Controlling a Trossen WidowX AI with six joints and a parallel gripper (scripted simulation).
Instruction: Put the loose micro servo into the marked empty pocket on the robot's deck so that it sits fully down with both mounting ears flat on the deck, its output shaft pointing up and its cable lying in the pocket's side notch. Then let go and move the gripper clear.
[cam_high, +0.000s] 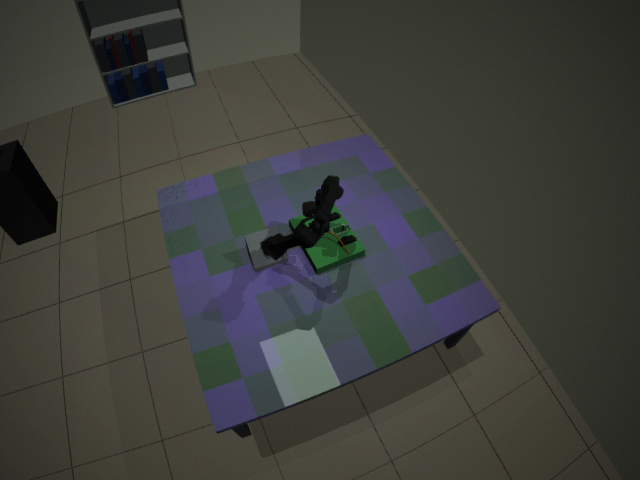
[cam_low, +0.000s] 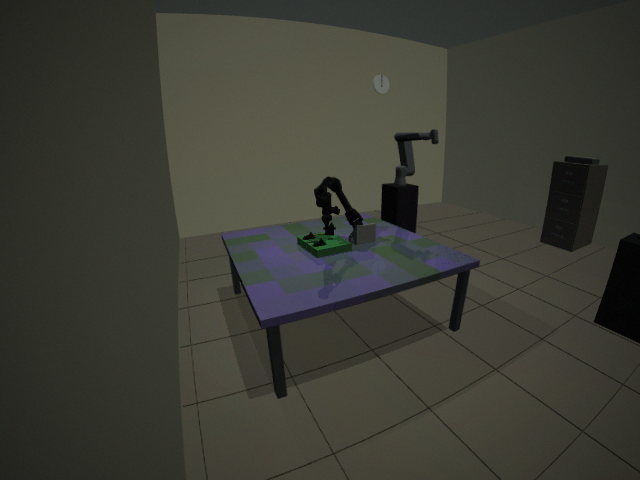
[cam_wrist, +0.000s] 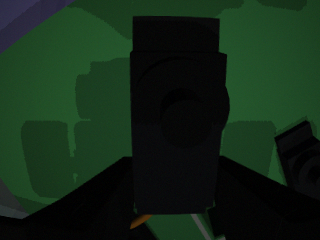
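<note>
My gripper tip is now 10 mm past the green deck and 100 mm above it.
</note>
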